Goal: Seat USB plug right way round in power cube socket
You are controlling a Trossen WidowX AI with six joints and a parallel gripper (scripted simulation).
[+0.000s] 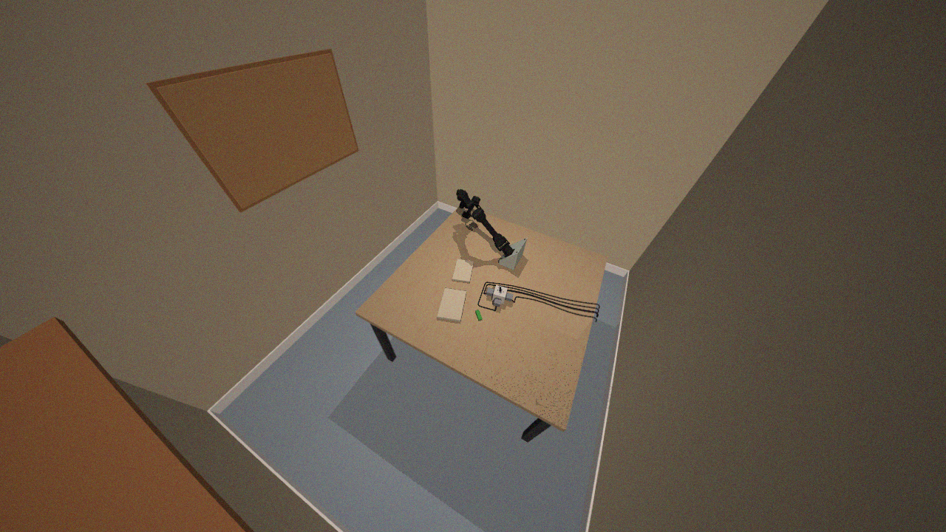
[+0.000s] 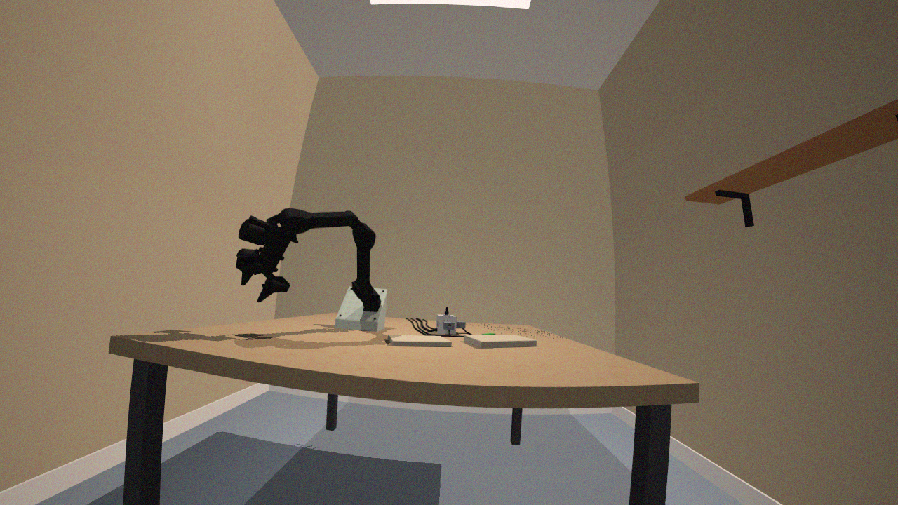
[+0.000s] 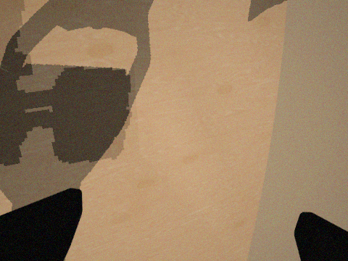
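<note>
Right now my gripper tip is 58 cm short of the black USB plug, 48 cm to the right of it and 3 cm above it. The rest, counted from my gripper tip: green object 76 cm ahead, 43 cm to the left, 12 cm below.
</note>
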